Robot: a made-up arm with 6 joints. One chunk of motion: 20 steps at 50 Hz.
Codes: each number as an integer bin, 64 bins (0 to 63) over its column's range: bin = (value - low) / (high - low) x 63, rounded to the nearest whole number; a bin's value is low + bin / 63 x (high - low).
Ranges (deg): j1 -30..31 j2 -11..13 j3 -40..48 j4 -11..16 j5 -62..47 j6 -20..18
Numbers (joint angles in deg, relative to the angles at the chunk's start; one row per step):
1: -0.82 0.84 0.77 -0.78 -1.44 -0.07
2: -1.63 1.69 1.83 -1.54 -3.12 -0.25
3: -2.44 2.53 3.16 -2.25 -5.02 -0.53
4: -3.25 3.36 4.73 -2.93 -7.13 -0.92
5: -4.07 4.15 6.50 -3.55 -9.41 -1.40
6: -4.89 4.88 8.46 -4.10 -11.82 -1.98
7: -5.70 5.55 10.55 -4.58 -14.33 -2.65
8: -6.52 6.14 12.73 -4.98 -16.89 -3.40
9: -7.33 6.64 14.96 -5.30 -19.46 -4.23
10: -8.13 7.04 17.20 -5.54 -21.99 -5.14
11: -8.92 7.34 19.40 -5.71 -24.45 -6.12
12: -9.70 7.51 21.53 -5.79 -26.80 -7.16
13: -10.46 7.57 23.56 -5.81 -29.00 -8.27
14: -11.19 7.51 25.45 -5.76 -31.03 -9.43
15: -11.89 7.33 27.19 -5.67 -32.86 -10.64
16: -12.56 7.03 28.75 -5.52 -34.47 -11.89
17: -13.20 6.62 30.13 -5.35 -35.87 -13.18
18: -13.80 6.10 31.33 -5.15 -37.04 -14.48
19: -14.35 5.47 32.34 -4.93 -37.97 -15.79
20: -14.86 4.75 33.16 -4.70 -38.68 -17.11
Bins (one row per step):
1: 30 31 29 24 35 33
2: 29 33 30 22 34 33
3: 28 36 31 20 33 32
4: 28 38 32 19 32 32
5: 27 40 33 17 30 31
6: 26 42 35 16 29 30
7: 25 43 36 15 28 29
8: 24 45 38 14 26 28
9: 23 46 39 13 25 26
10: 23 47 41 13 23 25
11: 22 48 43 12 22 23
12: 21 49 44 12 20 21
13: 20 49 46 12 19 19
14: 19 49 47 12 18 18
15: 19 48 48 12 17 16
16: 18 47 49 13 16 13
17: 17 46 50 13 15 11
18: 17 45 51 14 14 9
19: 16 43 52 14 14 7
20: 16 41 52 15 13 5

